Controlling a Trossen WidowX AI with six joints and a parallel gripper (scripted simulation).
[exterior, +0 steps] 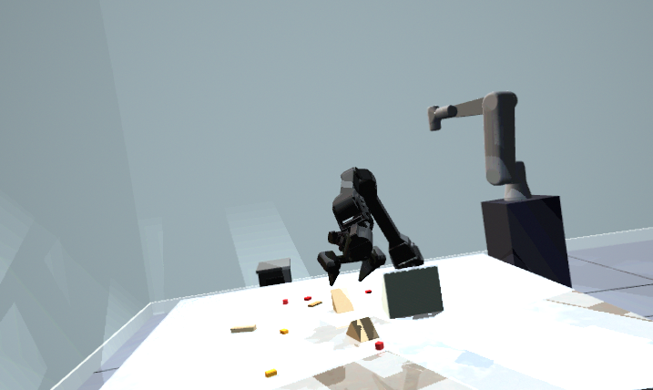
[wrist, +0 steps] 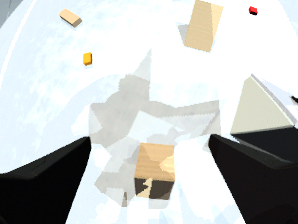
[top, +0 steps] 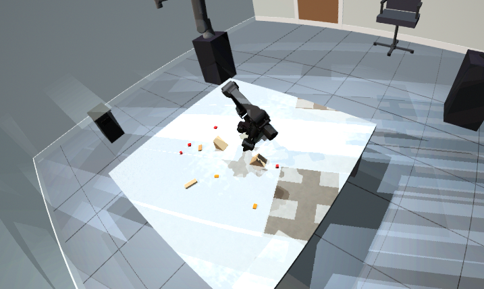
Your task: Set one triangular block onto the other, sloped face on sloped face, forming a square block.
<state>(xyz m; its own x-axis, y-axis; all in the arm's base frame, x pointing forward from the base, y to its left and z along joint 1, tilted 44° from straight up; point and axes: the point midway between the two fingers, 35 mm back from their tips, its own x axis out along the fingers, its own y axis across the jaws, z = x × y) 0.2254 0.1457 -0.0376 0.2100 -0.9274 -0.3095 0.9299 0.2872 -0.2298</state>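
Now: gripper tip 2 cm past the tan triangular block, 5 cm to the right of it and 11 cm above it. Round my gripper tip: tan bar 30 cm ahead, 20 cm to the right, 13 cm below.
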